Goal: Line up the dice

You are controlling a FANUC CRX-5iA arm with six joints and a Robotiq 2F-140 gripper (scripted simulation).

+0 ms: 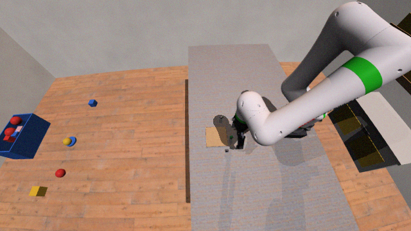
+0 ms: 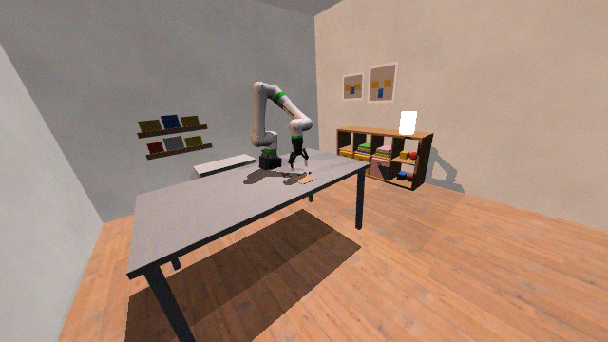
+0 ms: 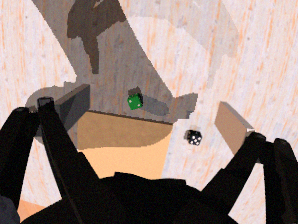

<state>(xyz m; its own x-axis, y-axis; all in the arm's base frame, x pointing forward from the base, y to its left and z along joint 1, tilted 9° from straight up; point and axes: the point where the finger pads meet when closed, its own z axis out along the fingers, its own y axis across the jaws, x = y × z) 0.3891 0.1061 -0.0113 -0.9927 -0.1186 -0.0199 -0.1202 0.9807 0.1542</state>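
Right now the green die is 50 mm below my hand, 20 mm to the right of it and 20 mm ahead of it. Also, from my hand: black die 70 mm to the left, 50 mm below, 50 mm ahead; tan mat 120 mm ahead, 60 mm below, 30 mm to the right; white die 180 mm to the right, 80 mm ahead, 50 mm below.
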